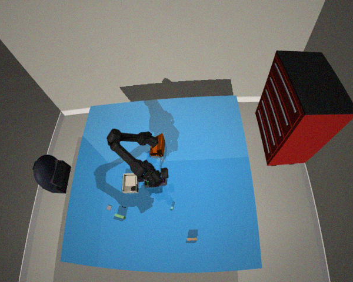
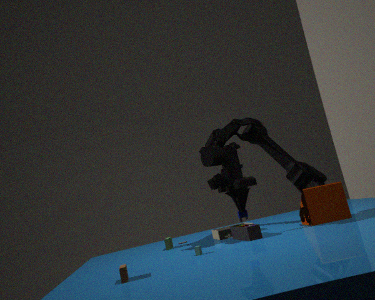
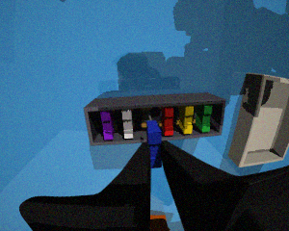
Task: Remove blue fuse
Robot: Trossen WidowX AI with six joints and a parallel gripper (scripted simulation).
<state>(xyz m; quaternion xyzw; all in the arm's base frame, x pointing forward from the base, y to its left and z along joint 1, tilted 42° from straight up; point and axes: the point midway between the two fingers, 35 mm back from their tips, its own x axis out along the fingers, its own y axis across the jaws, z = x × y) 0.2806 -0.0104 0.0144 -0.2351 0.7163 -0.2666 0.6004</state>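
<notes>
The beige tray is 19 cm to the right of my gripper tip, 8 cm below it and 2 cm behind it. Round my gripper tip: blue fuse 1 cm below.
</notes>
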